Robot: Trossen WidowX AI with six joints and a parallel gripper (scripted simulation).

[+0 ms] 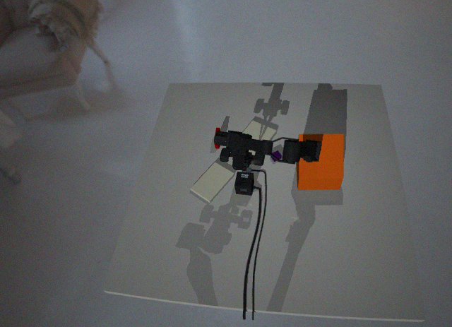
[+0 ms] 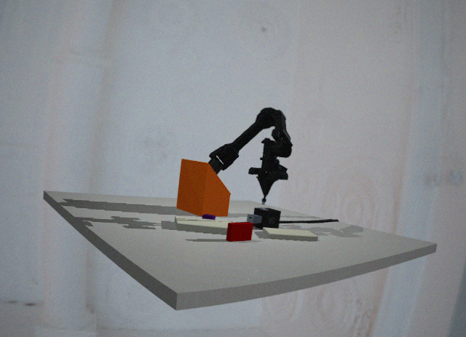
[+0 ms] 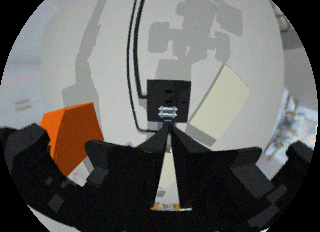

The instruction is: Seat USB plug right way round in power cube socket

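Now: the grey USB plug 2 cm below my gripper tip. Also, from my gripper tip: purple piece: 15 cm to the right, 15 cm behind, 12 cm below; red block: 27 cm to the right, 14 cm ahead, 10 cm below.
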